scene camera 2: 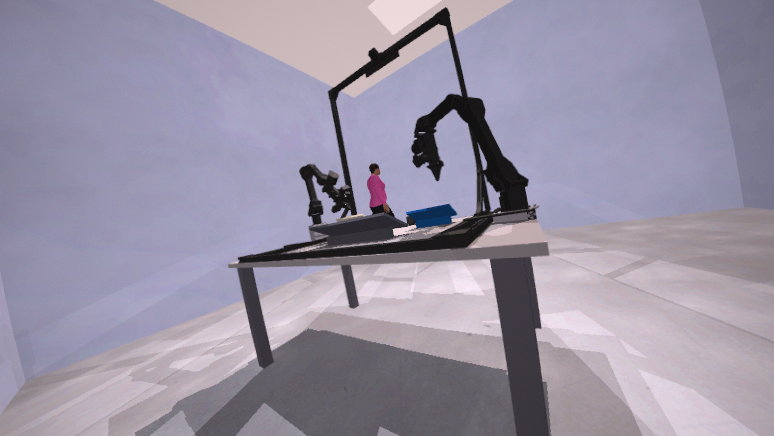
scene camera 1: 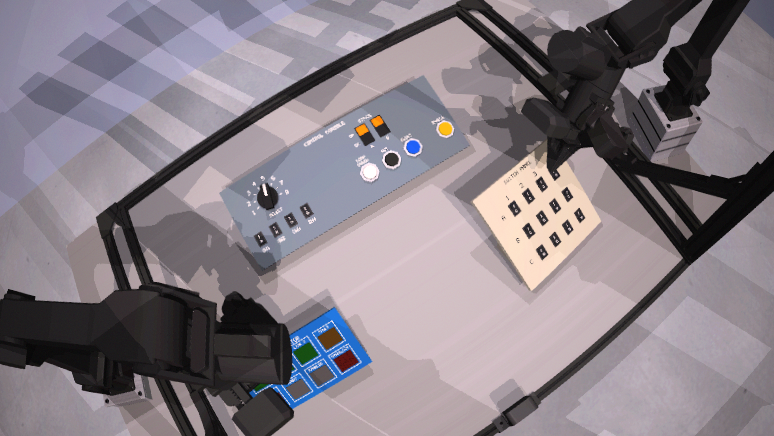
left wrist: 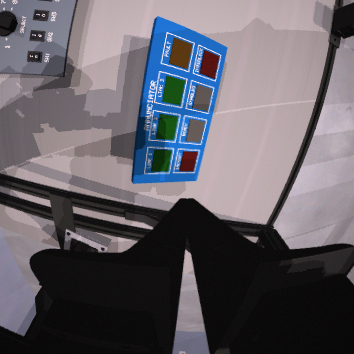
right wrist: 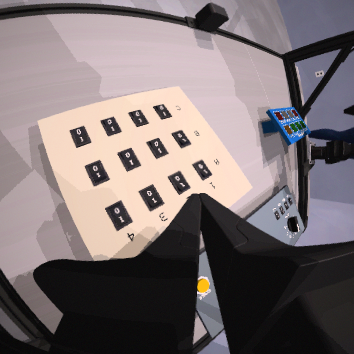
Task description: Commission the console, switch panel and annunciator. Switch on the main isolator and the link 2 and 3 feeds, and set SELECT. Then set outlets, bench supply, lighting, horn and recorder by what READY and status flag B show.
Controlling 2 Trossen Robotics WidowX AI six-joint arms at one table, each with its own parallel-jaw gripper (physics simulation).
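Places are measured from the left arm's base along level axes (x ahead, y left, z up), in millimetres.
Pixels of known places: left gripper, fingertip midpoint: (scene camera 2: 437,181) (left wrist: 185,204) (right wrist: 343,110); right gripper, fingertip midpoint: (scene camera 2: 350,209) (scene camera 1: 549,170) (right wrist: 197,199); left arm's base, link origin: (scene camera 2: 515,209) (scene camera 1: 119,376) (right wrist: 312,152); right arm's base, link origin: (scene camera 2: 317,224) (scene camera 1: 673,105).
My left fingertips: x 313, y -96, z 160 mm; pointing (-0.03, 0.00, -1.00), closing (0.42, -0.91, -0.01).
Note:
Ahead of a thing's pixels: the offset from my left fingertips to its top centre. "pt": to the spot under its first point. Level surfaces: height alone.
The grey console {pt 310 mm left, 180 mm ahead, 124 mm down} (scene camera 1: 330,178) (scene camera 2: 357,224) carries the SELECT knob {305 mm left, 73 mm ahead, 87 mm down} (scene camera 1: 267,197), pointing near 5, four small rockers, round buttons, and flags A {pt 362 mm left, 256 mm ahead, 110 mm down} (scene camera 1: 364,134) and B {pt 369 mm left, 286 mm ahead, 110 mm down} (scene camera 1: 380,125), both orange in the upper half. The cream switch panel (scene camera 1: 501,216) (right wrist: 60,140) has rows A, B, C of black rockers. The blue annunciator {37 mm left, 43 mm ahead, 105 mm down} (scene camera 1: 360,354) (scene camera 2: 433,215) (left wrist: 141,150) (right wrist: 285,132) has dark green LINK tiles and a grey READY tile {pt 4 mm right, 31 mm ahead, 139 mm down} (left wrist: 194,131). My left gripper (scene camera 2: 437,177) (left wrist: 185,204) is shut, empty, above the table near the annunciator. My right gripper (scene camera 1: 551,166) (right wrist: 197,199) is shut, empty, over the switch panel's row A side.
A black frame (scene camera 1: 292,93) borders the table {186 mm down} (scene camera 1: 411,292). The left arm (scene camera 1: 157,335) covers part of the annunciator in scene camera 1. The yellow button {335 mm left, 390 mm ahead, 121 mm down} (scene camera 1: 445,128) (right wrist: 203,285) is at the console end nearest the switch panel. A person in pink (scene camera 2: 376,189) stands beyond the table.

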